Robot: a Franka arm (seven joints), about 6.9 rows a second.
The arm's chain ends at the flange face. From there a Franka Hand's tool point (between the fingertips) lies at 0.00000 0.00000 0.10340 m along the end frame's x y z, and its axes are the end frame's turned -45 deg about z.
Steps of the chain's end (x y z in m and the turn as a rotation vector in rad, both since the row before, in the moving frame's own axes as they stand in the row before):
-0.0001 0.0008 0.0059 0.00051 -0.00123 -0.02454
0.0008 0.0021 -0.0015 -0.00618 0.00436 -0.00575
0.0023 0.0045 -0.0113 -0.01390 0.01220 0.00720
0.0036 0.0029 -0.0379 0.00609 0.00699 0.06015
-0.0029 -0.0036 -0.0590 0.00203 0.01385 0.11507
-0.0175 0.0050 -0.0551 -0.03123 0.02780 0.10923
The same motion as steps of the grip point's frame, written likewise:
-0.0007 0.0004 0.0059 0.00123 -0.00051 -0.02454
-0.0011 0.0028 -0.0015 -0.00745 -0.00129 -0.00575
-0.0017 0.0067 -0.0113 -0.01846 -0.00120 0.00720
0.0014 0.0047 -0.0379 -0.00064 0.00925 0.06015
0.0016 -0.0037 -0.0590 -0.00836 0.01123 0.11507
-0.0164 -0.0045 -0.0552 -0.04174 -0.00243 0.10923

